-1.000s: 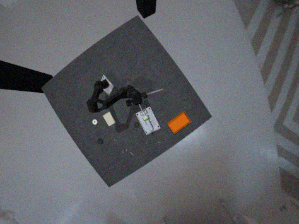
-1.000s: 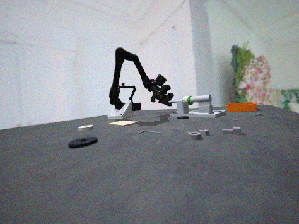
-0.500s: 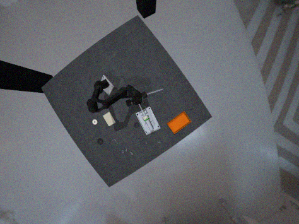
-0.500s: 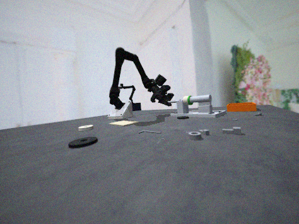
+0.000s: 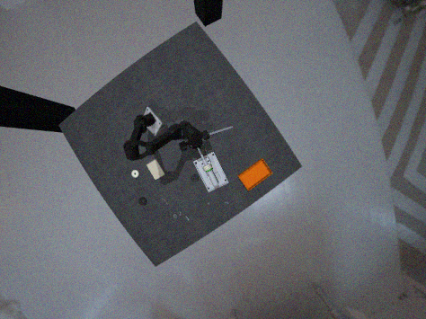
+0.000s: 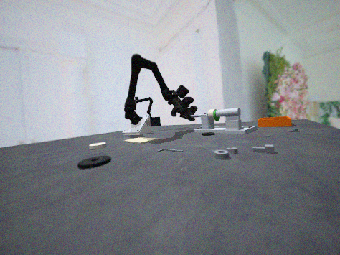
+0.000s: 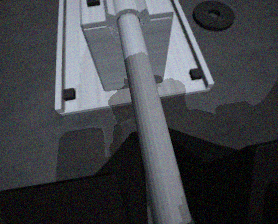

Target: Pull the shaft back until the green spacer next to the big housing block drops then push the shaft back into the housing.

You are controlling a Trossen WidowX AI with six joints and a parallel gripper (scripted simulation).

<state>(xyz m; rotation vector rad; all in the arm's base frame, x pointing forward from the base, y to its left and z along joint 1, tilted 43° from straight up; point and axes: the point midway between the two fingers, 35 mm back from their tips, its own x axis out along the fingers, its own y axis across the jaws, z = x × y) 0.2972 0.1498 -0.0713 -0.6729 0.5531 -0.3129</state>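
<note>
The grey shaft lies 5 cm ahead of my gripper tip and 2 cm above it. Also, from my gripper tip: cream spacer 11 cm ahead, 2 cm above, 1 cm to the right; cream tile 33 cm to the right, 5 cm below, 4 cm behind; green spacer 14 cm ahead, 2 cm above, 1 cm to the right.
</note>
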